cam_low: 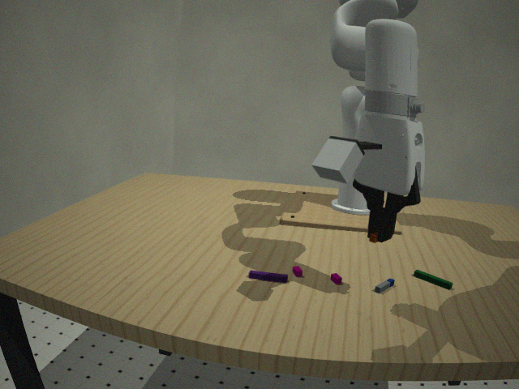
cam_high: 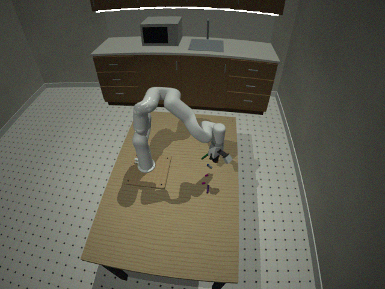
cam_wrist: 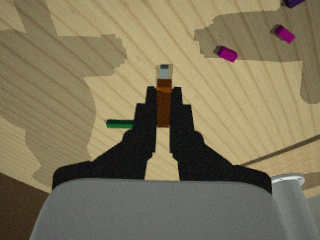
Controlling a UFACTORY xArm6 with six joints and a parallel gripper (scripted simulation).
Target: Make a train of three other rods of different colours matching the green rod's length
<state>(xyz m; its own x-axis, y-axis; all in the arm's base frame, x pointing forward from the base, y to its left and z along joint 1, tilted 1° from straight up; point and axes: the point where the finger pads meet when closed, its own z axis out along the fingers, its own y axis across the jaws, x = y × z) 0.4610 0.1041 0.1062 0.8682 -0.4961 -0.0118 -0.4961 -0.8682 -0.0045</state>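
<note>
The grey rod lies 30 mm behind my hand, 20 mm to the left of it and 110 mm below it. From my hand the other things lie so: green rod: 80 mm behind, 110 mm to the left, 110 mm below; then blue rod: 50 mm behind, 30 mm to the left, 110 mm below; then orange rod: 20 mm below.
</note>
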